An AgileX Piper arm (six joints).
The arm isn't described. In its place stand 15 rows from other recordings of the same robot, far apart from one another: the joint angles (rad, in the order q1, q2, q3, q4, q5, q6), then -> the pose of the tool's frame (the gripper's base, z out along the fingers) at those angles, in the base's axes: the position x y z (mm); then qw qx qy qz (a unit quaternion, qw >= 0).
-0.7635 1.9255 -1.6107 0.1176 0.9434 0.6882 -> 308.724, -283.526, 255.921, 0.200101, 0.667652, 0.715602, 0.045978
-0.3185 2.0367 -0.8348 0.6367 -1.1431 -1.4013 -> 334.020, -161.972, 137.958, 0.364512, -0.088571, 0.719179, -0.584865
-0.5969 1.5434 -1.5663 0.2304 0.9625 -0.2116 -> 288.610, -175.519, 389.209, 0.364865, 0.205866, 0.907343, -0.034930
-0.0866 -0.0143 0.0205 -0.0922 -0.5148 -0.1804 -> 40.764, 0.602, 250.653, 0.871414, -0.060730, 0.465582, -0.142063
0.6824 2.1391 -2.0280 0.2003 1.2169 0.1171 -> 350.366, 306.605, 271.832, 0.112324, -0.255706, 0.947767, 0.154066
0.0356 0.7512 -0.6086 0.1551 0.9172 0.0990 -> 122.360, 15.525, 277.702, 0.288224, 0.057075, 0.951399, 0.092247
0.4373 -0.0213 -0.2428 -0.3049 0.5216 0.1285 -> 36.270, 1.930, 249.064, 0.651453, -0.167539, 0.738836, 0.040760
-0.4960 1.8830 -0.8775 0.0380 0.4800 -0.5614 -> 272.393, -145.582, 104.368, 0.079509, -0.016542, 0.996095, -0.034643
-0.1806 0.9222 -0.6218 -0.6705 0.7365 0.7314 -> 156.148, -67.120, 278.742, 0.355170, 0.248221, 0.879741, -0.195695
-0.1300 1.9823 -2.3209 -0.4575 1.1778 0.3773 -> 422.072, -92.628, 435.686, 0.412694, 0.227805, 0.863942, -0.177183
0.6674 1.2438 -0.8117 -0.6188 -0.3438 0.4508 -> 207.618, 186.262, 333.300, 0.639607, -0.346577, 0.640190, 0.246870
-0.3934 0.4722 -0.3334 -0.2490 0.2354 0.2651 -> 94.907, -45.053, 269.757, 0.586740, 0.181858, 0.777735, -0.133383
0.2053 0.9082 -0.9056 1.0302 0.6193 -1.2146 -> 167.818, 81.207, 391.669, 0.593372, -0.335881, 0.708246, 0.182980
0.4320 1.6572 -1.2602 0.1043 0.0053 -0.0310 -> 358.580, 165.376, 317.310, 0.568714, -0.144528, 0.796274, 0.147053
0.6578 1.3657 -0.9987 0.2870 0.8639 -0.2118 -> 198.394, 178.028, 279.125, 0.176703, -0.346006, 0.905770, 0.169224
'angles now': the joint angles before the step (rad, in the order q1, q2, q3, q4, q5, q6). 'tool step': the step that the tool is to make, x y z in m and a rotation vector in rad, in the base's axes. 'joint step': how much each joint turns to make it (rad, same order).
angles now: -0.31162 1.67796 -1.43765 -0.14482 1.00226 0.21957
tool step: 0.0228 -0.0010 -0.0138 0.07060 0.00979 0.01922
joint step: 0.00001 0.09078 -0.07157 0.07949 0.00862 -0.03600
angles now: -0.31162 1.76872 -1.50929 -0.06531 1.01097 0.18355
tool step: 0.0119 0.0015 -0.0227 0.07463 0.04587 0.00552
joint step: 0.00012 0.06785 -0.01387 0.06526 0.01202 -0.01994
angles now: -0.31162 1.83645 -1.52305 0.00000 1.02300 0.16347
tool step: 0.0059 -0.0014 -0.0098 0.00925 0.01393 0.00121
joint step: 0.00014 0.03184 -0.00906 0.00546 -0.00668 -0.00250
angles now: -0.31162 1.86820 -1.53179 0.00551 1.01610 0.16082
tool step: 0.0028 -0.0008 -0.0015 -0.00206 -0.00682 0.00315
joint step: 0.00000 0.00926 -0.00693 0.00131 -0.00943 -0.00371
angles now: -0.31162 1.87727 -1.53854 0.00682 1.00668 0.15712
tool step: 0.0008 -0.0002 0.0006 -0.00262 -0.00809 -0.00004
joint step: 0.00015 0.00010 -0.00160 -0.00006 -0.00701 0.00017
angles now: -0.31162 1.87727 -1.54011 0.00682 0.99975 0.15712
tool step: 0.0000 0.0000 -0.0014 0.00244 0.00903 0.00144
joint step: -0.00001 0.00359 -0.00079 0.00000 0.00655 -0.00148
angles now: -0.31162 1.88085 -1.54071 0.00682 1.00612 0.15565
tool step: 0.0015 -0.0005 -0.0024 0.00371 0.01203 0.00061
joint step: -0.00005 0.01089 -0.00806 0.00002 0.00976 -0.00063
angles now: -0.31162 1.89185 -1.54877 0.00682 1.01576 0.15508
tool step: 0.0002 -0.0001 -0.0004 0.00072 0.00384 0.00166
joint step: -0.00009 0.00220 -0.00212 0.00003 0.00381 -0.00182
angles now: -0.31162 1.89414 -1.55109 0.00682 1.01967 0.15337
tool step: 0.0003 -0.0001 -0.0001 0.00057 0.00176 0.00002
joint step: -0.00001 0.00176 -0.00244 0.00000 0.00254 -0.00002
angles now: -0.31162 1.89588 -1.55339 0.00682 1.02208 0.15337
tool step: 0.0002 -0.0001 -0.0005 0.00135 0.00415 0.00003
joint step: -0.00010 0.00241 -0.00209 0.00004 0.00404 -0.00011
